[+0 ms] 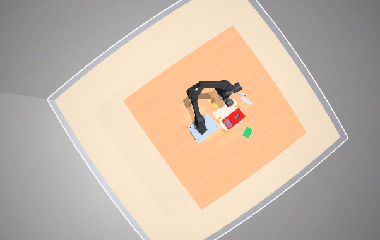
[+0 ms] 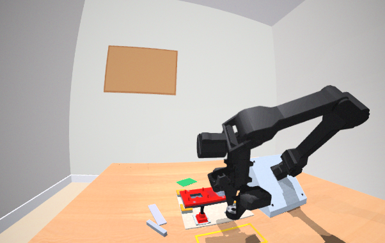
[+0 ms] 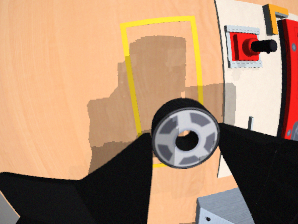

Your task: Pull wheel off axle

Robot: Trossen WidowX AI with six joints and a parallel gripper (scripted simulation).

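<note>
Right now the upright axle is 10 cm to the right of my gripper tip, 6 cm below it and 4 cm ahead of it. The rest, counted from my gripper tip: wheel right at my gripper tip.
</note>
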